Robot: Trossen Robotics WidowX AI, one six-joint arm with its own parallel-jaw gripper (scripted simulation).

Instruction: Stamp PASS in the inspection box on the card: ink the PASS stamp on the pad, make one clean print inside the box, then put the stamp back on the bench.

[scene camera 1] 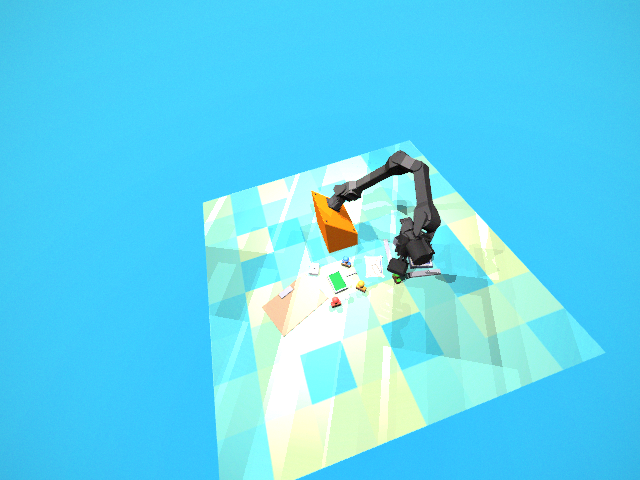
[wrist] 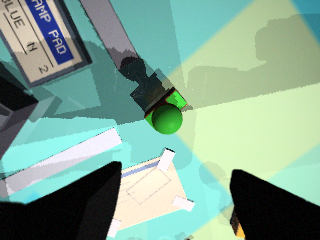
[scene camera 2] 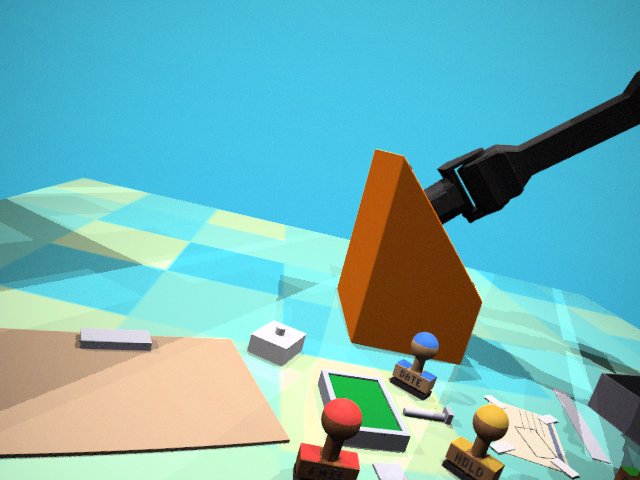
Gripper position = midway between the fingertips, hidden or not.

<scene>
I see my gripper (wrist: 176,174), a green-knobbed stamp (wrist: 164,116), a card (wrist: 151,189) and a green ink pad (scene camera 2: 382,428).
</scene>
